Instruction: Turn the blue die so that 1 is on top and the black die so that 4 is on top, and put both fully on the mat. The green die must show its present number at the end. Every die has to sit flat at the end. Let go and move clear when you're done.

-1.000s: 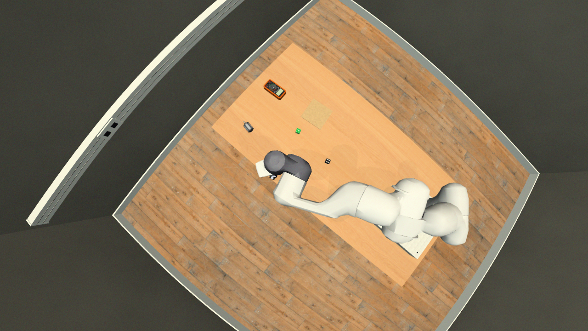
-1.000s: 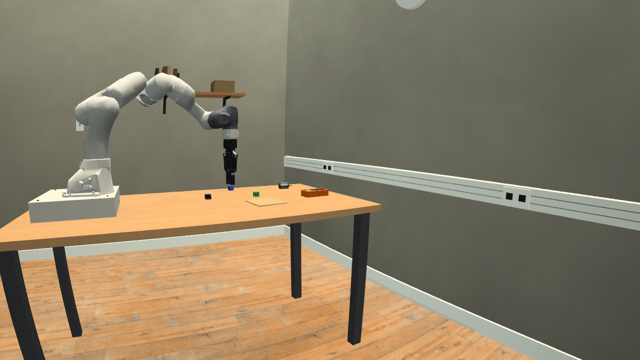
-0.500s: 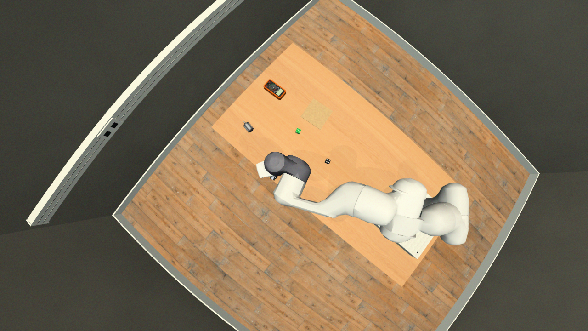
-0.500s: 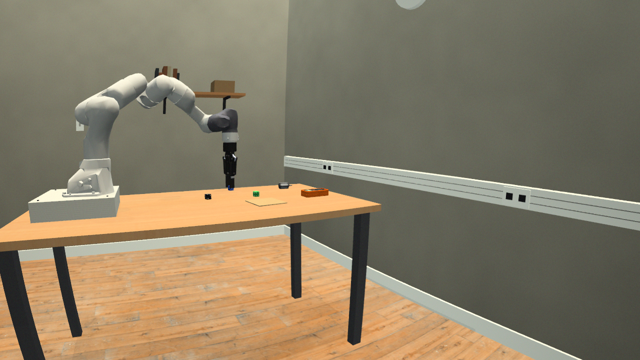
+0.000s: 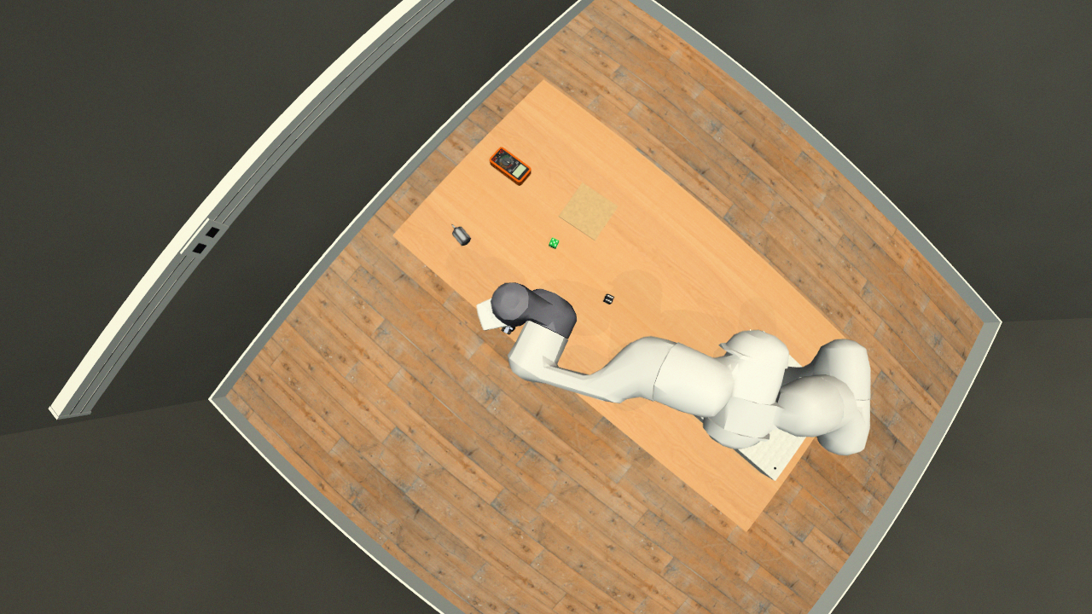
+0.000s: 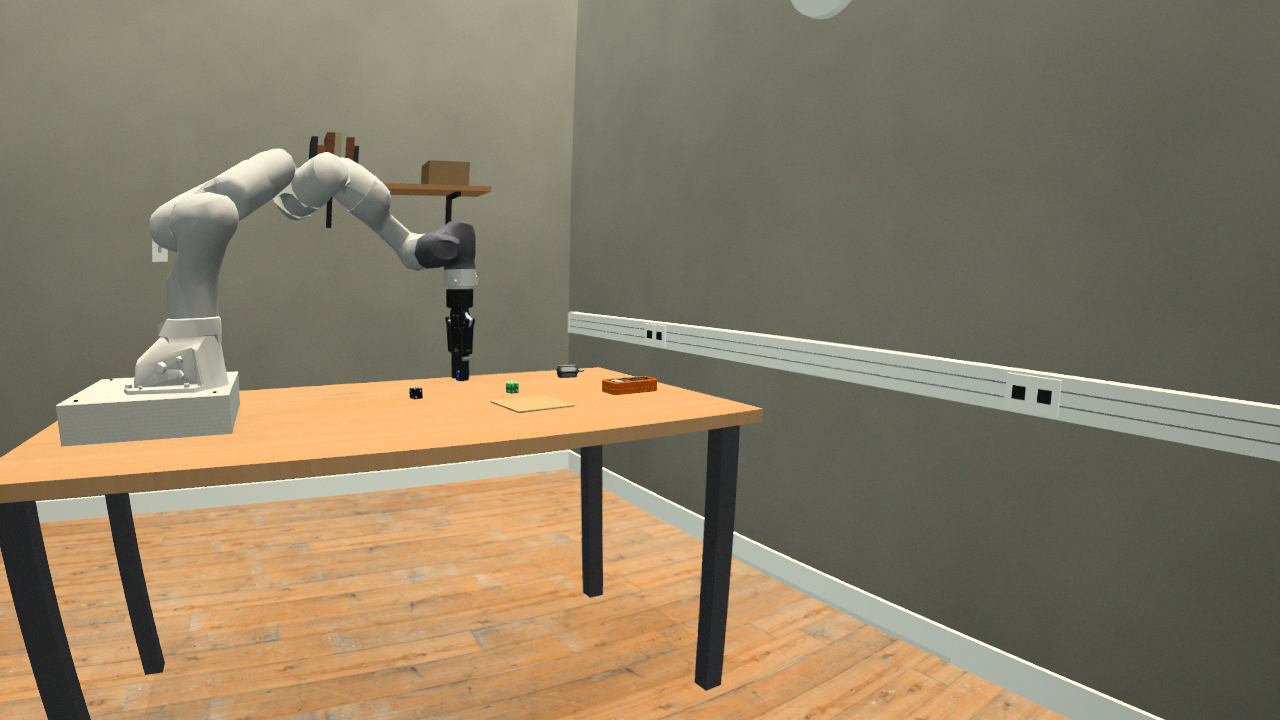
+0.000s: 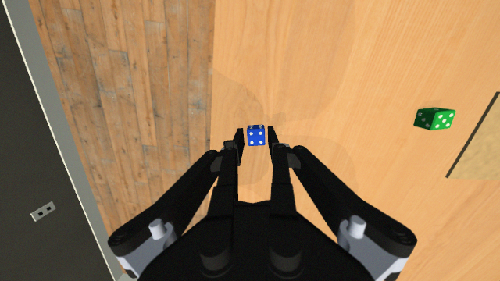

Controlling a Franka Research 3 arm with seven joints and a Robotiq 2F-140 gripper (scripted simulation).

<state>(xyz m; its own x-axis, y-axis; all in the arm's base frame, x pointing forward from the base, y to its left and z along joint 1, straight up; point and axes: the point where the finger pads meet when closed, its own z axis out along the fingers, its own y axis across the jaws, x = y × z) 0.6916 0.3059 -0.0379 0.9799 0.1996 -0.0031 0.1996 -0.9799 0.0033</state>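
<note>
My hand is 2 cm above the blue die. The rest, counted from my hand: green die: 24 cm to the right, 6 cm ahead, 2 cm below; grey gadget: 31 cm ahead, 7 cm to the right, 2 cm below; black die: 21 cm to the right, 18 cm behind, 2 cm below.
</note>
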